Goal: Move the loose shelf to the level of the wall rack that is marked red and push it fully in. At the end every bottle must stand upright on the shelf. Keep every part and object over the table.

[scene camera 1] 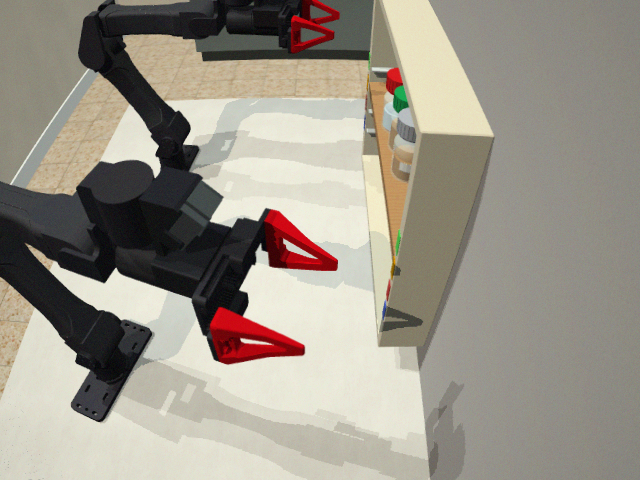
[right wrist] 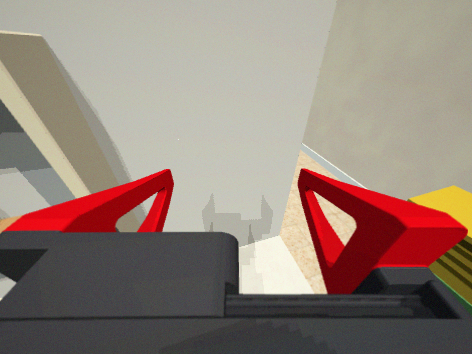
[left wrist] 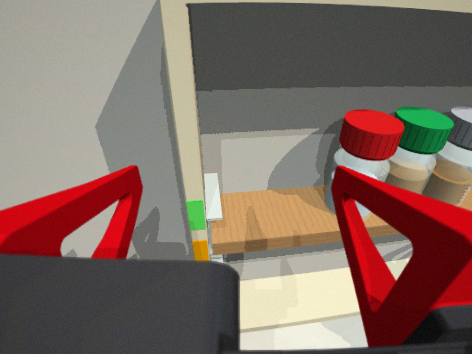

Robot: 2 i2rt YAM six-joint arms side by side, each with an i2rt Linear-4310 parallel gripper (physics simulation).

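Note:
The wooden shelf (scene camera 1: 397, 206) (left wrist: 270, 210) lies inside the cream wall rack (scene camera 1: 454, 180) (left wrist: 177, 100) (right wrist: 55, 100), its front edge near the orange mark (left wrist: 200, 250). The red mark (scene camera 1: 388, 289) is below that. Bottles with a red cap (scene camera 1: 394, 80) (left wrist: 371, 134), a green cap (scene camera 1: 401, 99) (left wrist: 424, 129) and a grey cap (scene camera 1: 407, 125) (left wrist: 462, 127) stand upright on the shelf. My left gripper (scene camera 1: 336, 24) (left wrist: 236, 176) is open and empty, in front of the rack's far end. My right gripper (scene camera 1: 320, 307) (right wrist: 235, 176) is open and empty, in front of its near end.
The rack is against the grey wall (scene camera 1: 558, 232) above the white table (scene camera 1: 330, 413). A white bracket (left wrist: 213, 197) shows at the rack's left side in the left wrist view. A yellow object (right wrist: 447, 200) shows at the right edge of the right wrist view.

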